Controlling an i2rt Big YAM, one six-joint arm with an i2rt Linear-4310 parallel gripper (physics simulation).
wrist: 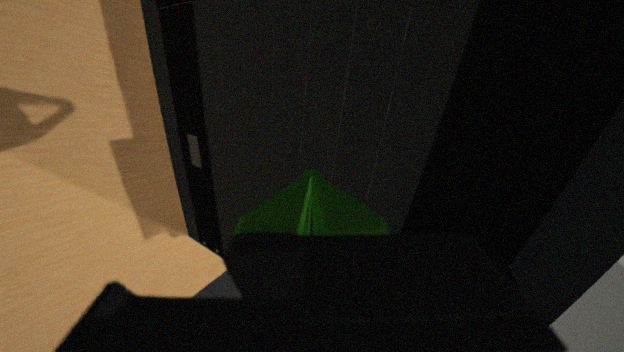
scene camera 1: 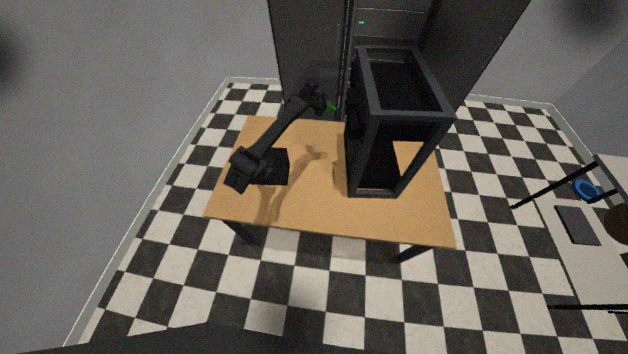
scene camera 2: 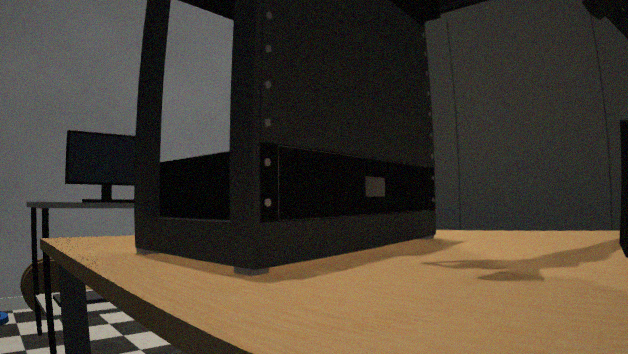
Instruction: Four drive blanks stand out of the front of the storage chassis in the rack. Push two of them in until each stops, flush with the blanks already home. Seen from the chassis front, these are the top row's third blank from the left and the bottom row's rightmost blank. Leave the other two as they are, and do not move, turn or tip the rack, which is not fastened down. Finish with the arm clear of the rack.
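Seen in the pictures: gripper, fingertip midpoint: (wrist: pixel 311 176) (scene camera 1: pixel 335 109); arm's base at its link origin: (scene camera 1: pixel 266 168).
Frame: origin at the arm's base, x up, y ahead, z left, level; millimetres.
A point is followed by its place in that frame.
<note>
The rack (scene camera 1: pixel 410 116) @(x 527, y 627, z -103 mm) (scene camera 2: pixel 245 125) @(x 83, y 475, z 391 mm) stands upright on the table. The storage chassis front is very dark. In the wrist view a wide black band (wrist: pixel 480 140) @(x 404, y 455, z 234 mm) on the right appears to be the chassis, beside dark grey panels (wrist: pixel 280 90) @(x 209, y 469, z 254 mm) with thin seams. Single blanks, and how far any stand out, cannot be made out. My gripper (scene camera 1: pixel 332 106) @(x 301, y 386, z 196 mm) (wrist: pixel 311 176) @(x 301, y 386, z 196 mm) is shut and empty, its green fingertips together. In scene camera 1 it is left of the rack's front face, above the table. The gap to the face is hard to judge. Its fingertips do not show in scene camera 2.
A black unit (scene camera 2: pixel 320 185) @(x 19, y 467, z 276 mm) with a pale label (scene camera 2: pixel 375 186) @(x 21, y 476, z 139 mm) (wrist: pixel 194 151) @(x 20, y 476, z 138 mm) sits at the rack's bottom. The wooden table (scene camera 1: pixel 310 210) @(x -83, y 286, z -209 mm) (scene camera 2: pixel 400 310) @(x -82, y 268, z 414 mm) bears the rack and the arm base (scene camera 1: pixel 272 167) @(x 15, y 40, z 1 mm). Large dark cabinets (scene camera 1: pixel 312 50) stand behind. A side desk with a monitor (scene camera 2: pixel 100 157) stands apart.
</note>
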